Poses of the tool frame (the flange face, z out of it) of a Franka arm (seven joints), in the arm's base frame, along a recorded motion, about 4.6 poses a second.
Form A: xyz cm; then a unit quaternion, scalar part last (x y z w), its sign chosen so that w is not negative.
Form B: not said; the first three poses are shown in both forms.
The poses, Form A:
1: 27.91 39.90 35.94 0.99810 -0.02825 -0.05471 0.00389
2: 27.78 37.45 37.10 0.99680 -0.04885 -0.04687 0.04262
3: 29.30 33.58 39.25 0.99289 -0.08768 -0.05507 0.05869
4: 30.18 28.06 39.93 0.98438 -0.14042 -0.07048 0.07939
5: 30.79 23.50 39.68 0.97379 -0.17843 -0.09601 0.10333
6: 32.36 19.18 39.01 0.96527 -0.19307 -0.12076 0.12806
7: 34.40 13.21 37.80 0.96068 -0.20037 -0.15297 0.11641
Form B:
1:
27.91 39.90 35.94
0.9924 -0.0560 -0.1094
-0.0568 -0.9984 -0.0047
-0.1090 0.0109 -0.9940

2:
27.78 37.45 37.10
0.9908 -0.0934 -0.0976
-0.1014 -0.9916 -0.0804
-0.0893 0.0895 -0.9920

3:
29.30 33.58 39.25
0.9786 -0.1676 -0.1196
-0.1806 -0.9777 -0.1069
-0.0991 0.1262 -0.9870

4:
30.18 28.06 39.93
0.9506 -0.2653 -0.1611
-0.2876 -0.9480 -0.1365
-0.1165 0.1761 -0.9775

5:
30.79 23.50 39.68
0.9179 -0.3277 -0.2239
-0.3673 -0.9150 -0.1670
-0.1501 0.2355 -0.9602

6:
32.36 19.18 39.01
0.8963 -0.3418 -0.2826
-0.4037 -0.8926 -0.2006
-0.1837 0.2939 -0.9380

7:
34.40 13.21 37.80
0.8729 -0.3494 -0.3406
-0.4206 -0.8926 -0.1624
-0.2473 0.2850 -0.9261

